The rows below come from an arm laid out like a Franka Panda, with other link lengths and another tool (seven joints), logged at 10 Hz.
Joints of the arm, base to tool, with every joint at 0 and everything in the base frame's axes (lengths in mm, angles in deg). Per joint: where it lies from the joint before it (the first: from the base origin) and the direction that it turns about. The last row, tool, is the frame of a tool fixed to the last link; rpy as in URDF.
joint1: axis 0 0 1 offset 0 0 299.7
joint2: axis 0 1 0 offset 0 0 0
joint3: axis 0 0 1 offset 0 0 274.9
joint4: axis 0 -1 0 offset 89.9 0 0
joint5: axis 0 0 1 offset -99 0 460.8
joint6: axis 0 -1 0 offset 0 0 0
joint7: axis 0 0 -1 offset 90.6 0 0
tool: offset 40 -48 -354.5 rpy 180 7.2 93.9
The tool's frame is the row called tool.
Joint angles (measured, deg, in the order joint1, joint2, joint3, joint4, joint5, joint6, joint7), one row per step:
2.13 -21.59 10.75 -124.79 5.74 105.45 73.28
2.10 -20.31 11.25 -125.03 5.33 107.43 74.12
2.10 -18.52 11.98 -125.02 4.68 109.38 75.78
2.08 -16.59 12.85 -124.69 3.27 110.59 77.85
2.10 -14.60 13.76 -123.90 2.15 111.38 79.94
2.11 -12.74 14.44 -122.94 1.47 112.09 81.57
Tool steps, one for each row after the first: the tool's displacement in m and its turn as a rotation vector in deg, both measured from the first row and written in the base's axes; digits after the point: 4 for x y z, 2 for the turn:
0.0076 0.0035 -0.0115 -0.26 -0.49 -0.37
0.0146 0.0089 -0.0254 -0.72 -0.71 -1.19
0.0190 0.0117 -0.0382 -1.94 -0.58 -1.99
0.0231 0.0176 -0.0483 -2.82 -0.40 -2.75
0.0281 0.0243 -0.0561 -3.17 -0.34 -3.40

